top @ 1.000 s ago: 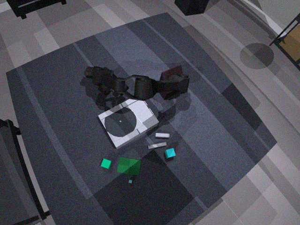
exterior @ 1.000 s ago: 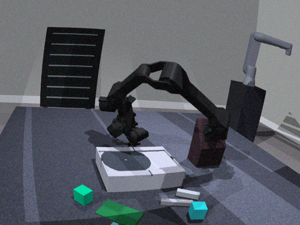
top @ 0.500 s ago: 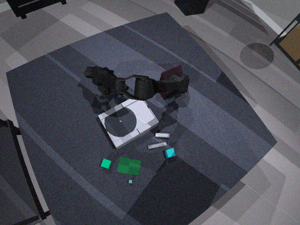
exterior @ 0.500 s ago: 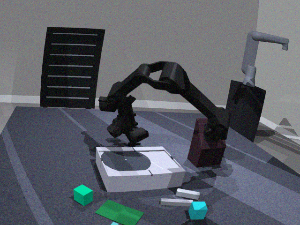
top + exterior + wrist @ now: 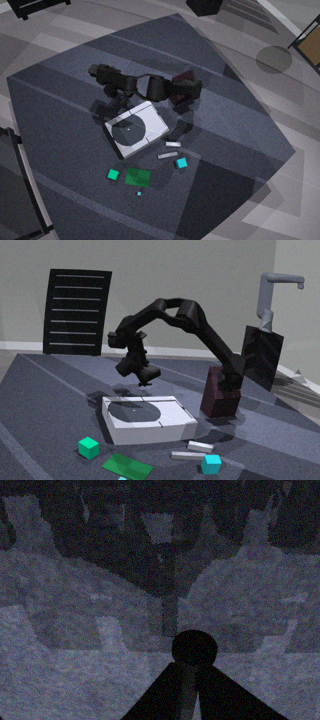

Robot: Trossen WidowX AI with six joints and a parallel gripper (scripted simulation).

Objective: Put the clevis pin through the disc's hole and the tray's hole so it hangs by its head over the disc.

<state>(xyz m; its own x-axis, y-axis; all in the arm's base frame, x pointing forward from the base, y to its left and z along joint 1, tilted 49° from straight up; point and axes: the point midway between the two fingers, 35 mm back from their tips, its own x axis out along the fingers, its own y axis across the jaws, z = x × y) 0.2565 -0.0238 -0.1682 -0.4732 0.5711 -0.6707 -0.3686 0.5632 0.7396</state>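
My gripper tip is now 23 cm to the right of the dark aluminium disc, 7 cm short of it and 2 cm below it. Also, from my gripper tip: clevis pin (1 cm behind); then rimmed steel tray (24 cm to the left, 3 cm ahead); then green cube (40 cm to the left, 22 cm ahead, 2 cm below).
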